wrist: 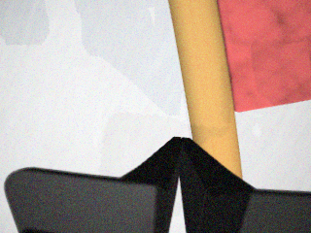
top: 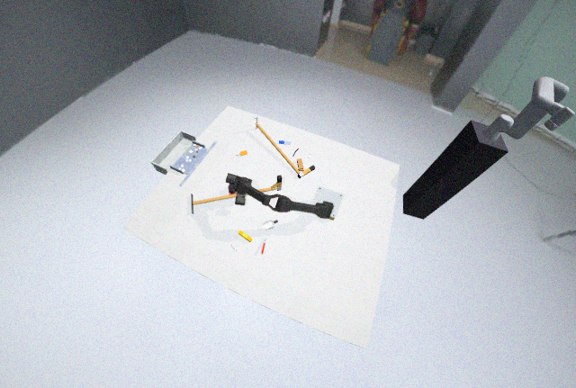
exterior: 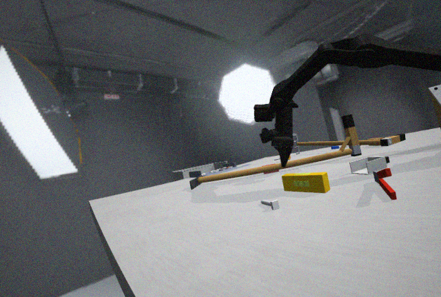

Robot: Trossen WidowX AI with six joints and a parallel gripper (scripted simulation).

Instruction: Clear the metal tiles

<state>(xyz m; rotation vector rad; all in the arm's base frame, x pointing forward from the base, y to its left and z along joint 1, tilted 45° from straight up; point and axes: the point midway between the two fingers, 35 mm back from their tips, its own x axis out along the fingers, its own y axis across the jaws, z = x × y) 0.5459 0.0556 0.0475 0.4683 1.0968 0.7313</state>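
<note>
Right now my gripper tip is 20 mm short of the long scraper, 10 mm to the left of it and 50 mm below it. From my gripper tip the other things lie so: metal bracket 260 mm behind, 100 mm to the left, 10 mm below; yellow block 130 mm behind, 240 mm to the left, 10 mm above; red block 70 mm ahead, 40 mm to the right.
</note>
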